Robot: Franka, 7 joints.
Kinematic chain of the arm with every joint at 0, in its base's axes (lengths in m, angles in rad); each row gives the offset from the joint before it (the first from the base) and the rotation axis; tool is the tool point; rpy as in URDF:
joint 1: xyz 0 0 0.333 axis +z
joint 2: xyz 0 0 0 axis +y
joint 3: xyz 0 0 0.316 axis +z
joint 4: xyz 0.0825 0 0 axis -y
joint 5: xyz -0.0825 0 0.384 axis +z
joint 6: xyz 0 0 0 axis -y
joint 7: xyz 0.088 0 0 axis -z
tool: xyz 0 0 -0.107 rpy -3.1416 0 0
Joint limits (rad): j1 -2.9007..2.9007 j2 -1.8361..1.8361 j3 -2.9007..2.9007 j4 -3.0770..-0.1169 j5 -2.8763..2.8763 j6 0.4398..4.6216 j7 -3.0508..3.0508
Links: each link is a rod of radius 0.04 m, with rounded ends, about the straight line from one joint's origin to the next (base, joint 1, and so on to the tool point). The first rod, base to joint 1, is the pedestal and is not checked.
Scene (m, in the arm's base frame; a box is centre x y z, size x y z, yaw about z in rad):
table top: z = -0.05
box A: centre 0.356 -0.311 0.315 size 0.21 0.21 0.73 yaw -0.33
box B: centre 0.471 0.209 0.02 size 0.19 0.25 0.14 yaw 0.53
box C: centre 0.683 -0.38 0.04 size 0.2 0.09 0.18 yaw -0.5
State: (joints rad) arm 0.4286 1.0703 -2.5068 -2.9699 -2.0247 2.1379 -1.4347
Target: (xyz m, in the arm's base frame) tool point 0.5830 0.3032 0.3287
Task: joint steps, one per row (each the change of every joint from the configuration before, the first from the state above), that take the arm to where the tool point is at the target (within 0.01 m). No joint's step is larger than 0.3 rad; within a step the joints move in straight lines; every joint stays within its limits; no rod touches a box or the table.
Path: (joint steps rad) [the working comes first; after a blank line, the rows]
Joints at the target: 1.6522 1.4389 -1.4568 -1.8866 -2.1231 2.1842 -1.4347
Straight joint move there: touches box A.

1: 0.2540 0.2553 0.0129 0.1348 -0.1499 -0.1455 0.1810
2: 0.2539 0.2552 0.0130 0.1347 -0.1499 -0.1455 0.1809
3: 0.2540 0.2553 0.0129 0.1348 -0.1499 -0.1455 0.1810
4: 0.1154 -0.0993 0.2528 0.1697 0.0878 0.1207 -0.1357
5: 0.1154 -0.0993 0.2528 0.1698 0.0878 0.1207 -0.1358
6: 0.1154 -0.0993 0.2528 0.1697 0.0879 0.1207 -0.1357
7: 0.1155 -0.0993 0.2528 0.1698 0.0878 0.1207 -0.1357

